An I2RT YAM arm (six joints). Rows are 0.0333 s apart.
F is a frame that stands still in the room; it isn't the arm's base.
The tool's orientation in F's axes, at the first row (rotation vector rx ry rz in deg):
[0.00, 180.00, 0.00]
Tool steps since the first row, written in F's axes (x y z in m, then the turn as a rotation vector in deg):
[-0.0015, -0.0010, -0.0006, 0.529, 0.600, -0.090]
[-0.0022, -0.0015, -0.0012, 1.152, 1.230, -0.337]
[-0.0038, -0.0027, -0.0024, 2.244, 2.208, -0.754]
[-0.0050, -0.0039, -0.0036, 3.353, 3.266, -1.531]
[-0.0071, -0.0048, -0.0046, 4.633, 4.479, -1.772]
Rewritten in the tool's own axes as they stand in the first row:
[0.0015, -0.0010, 0.0006, -0.529, 0.600, 0.090]
[0.0022, -0.0015, 0.0012, -1.152, 1.230, 0.337]
[0.0038, -0.0027, 0.0024, -2.244, 2.208, 0.754]
[0.0050, -0.0039, 0.0036, -3.353, 3.266, 1.531]
[0.0071, -0.0048, 0.0046, -4.633, 4.479, 1.772]

